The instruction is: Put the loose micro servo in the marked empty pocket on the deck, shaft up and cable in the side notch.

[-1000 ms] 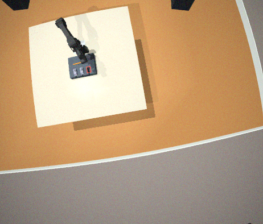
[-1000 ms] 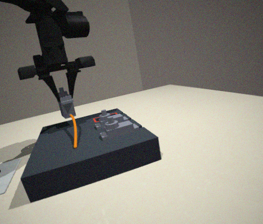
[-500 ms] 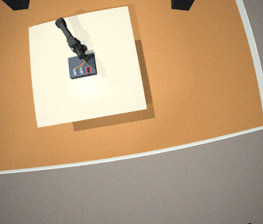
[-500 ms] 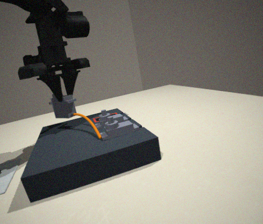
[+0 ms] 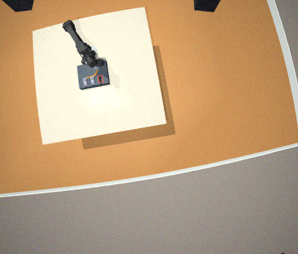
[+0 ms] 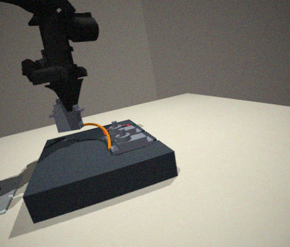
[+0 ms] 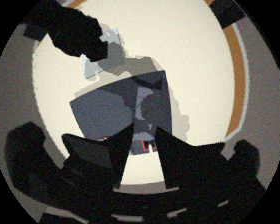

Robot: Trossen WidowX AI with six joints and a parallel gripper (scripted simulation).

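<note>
Now: the dark deck 8 cm to the right of my gripper tip and 10 cm below it.
</note>
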